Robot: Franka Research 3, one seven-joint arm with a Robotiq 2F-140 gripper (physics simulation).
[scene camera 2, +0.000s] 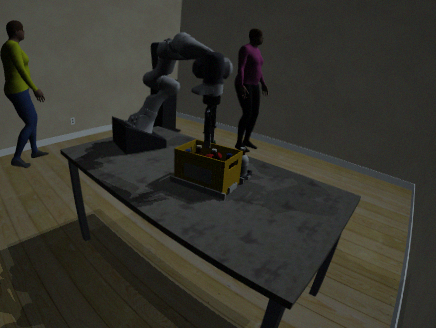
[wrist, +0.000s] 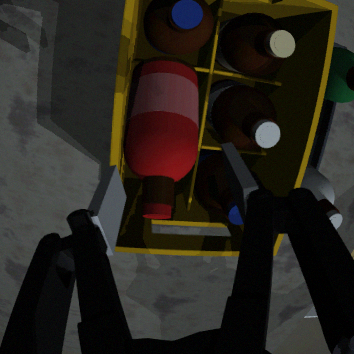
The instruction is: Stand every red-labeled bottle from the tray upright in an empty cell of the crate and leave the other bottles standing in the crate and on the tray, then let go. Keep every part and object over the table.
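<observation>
The yellow crate stands on the table. A red-labeled bottle is inside it, leaning far over or lying along the left column in the wrist view, with its neck toward the crate's lower end wall. Red also shows inside the crate in the scene view. Its base and support are hidden. My gripper is open over the crate, its fingers apart on either side of the bottle's neck end, holding nothing. Bottles with blue caps and pale caps stand in other cells.
Beside the crate are a green bottle and a pale grey bottle. A light grey low rail runs along the crate's foot. Two people stand beyond the table.
</observation>
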